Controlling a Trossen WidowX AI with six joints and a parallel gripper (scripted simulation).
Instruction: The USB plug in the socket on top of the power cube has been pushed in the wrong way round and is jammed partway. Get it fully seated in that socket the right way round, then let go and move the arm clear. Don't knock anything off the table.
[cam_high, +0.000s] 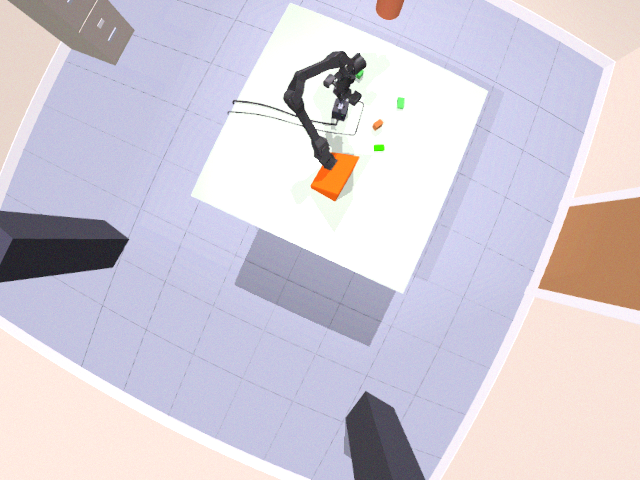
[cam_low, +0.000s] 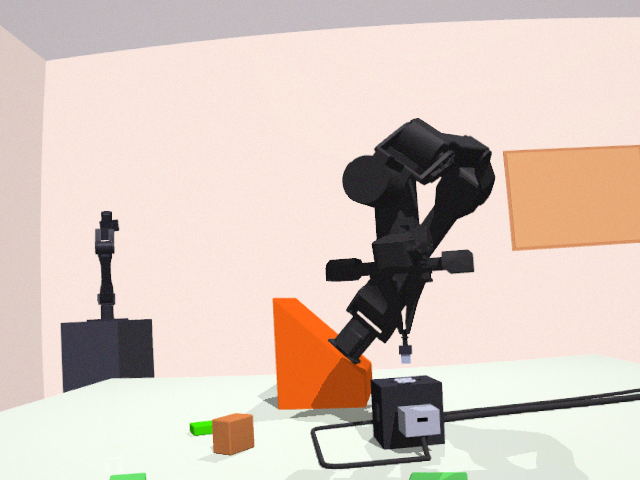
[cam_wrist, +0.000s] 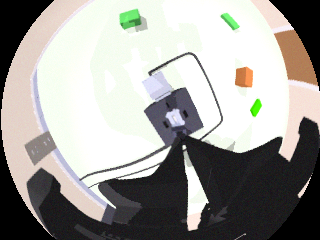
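Right now the USB plug is 20 mm below my gripper tip. From my gripper tip the other things lie so: brown block (60 mm ahead, 220 mm to the right, 110 mm below); USB socket (70 mm below).
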